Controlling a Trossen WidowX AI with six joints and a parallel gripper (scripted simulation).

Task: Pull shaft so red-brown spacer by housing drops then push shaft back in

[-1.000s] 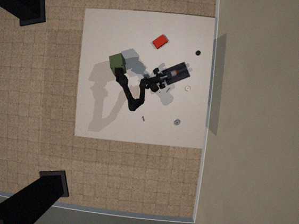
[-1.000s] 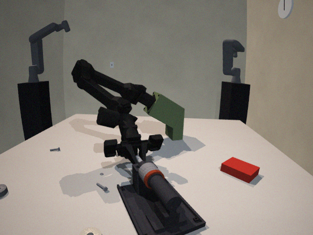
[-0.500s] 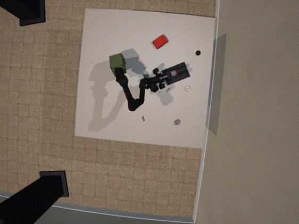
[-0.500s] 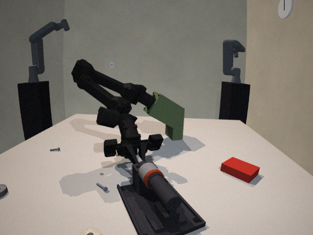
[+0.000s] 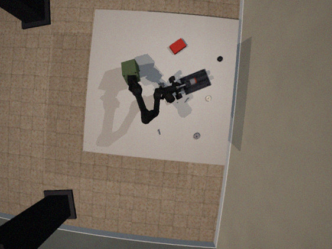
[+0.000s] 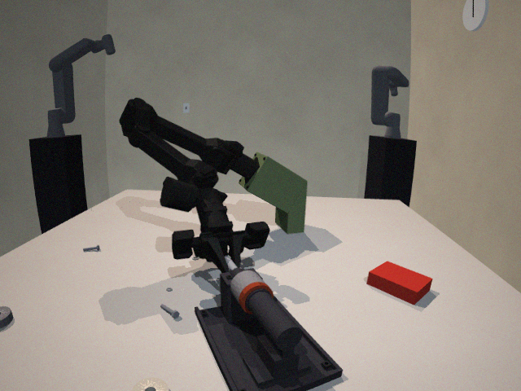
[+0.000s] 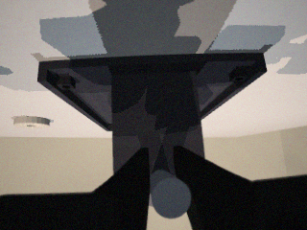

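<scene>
My gripper is now 9 cm short of the thin grey shaft and 3 cm to the right of it. Also, from my hand: black disc 37 cm ahead, 23 cm to the left, 7 cm below; red block 1 cm ahead, 36 cm to the left, 7 cm below; red-brown spacer 13 cm ahead, 4 cm to the left.
</scene>
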